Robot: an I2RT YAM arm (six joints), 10 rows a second.
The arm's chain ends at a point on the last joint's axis. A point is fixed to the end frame.
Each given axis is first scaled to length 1.
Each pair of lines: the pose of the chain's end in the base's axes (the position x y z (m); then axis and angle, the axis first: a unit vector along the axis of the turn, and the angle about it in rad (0 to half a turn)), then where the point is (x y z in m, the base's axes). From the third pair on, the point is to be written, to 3 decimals.
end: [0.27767 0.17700 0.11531 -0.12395 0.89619 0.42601 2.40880]
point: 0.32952 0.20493 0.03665
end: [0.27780 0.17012 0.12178 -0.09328 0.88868 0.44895 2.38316]
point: 0.33090 0.20090 0.04504
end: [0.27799 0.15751 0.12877 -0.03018 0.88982 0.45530 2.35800]
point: 0.332 0.187 0.052
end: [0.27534 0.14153 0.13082 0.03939 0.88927 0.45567 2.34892]
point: 0.329 0.169 0.053
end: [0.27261 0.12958 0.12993 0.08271 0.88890 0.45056 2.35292]
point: 0.325 0.155 0.051
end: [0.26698 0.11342 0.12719 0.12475 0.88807 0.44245 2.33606]
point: 0.320 0.136 0.048
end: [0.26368 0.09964 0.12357 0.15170 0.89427 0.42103 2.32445]
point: 0.316 0.118 0.043
